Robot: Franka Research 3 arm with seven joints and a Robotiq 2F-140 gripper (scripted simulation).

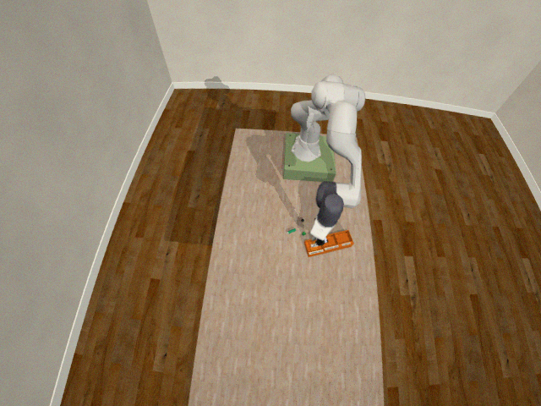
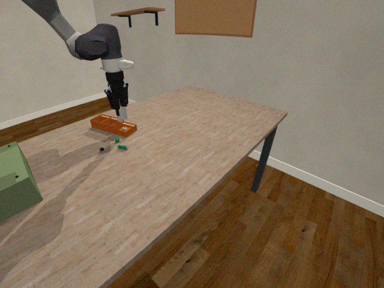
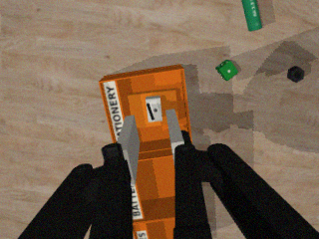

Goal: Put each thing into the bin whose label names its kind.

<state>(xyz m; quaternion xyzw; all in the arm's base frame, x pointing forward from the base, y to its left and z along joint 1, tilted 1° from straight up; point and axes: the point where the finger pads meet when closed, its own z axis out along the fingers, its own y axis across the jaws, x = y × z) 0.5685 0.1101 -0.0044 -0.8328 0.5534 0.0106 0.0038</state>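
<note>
The green battery lies 13 cm to the right of my hand, 9 cm below it and 7 cm behind it. Also, from my hand: white piece (8 cm below); then orange block (9 cm below); then labelled bins (8 cm to the left, 8 cm below, 3 cm behind).
</note>
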